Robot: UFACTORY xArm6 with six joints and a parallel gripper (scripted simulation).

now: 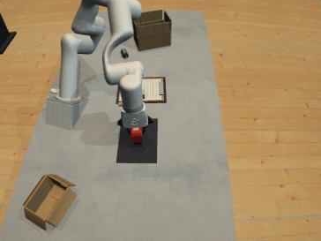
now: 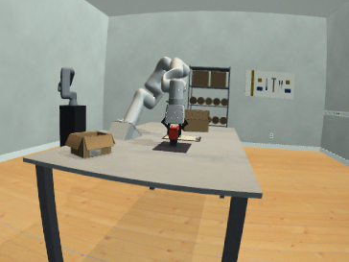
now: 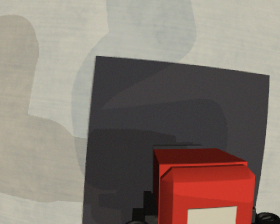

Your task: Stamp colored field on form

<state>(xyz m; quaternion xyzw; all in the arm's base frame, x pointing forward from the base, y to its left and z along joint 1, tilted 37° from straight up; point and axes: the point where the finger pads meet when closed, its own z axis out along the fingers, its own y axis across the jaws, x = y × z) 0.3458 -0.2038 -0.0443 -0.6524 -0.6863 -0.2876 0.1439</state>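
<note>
Right now the dark mat is 70 mm below my hand. Round my hand: black object (570 mm to the left, 120 mm behind, 60 mm below); then red stamp (20 mm below).
</note>
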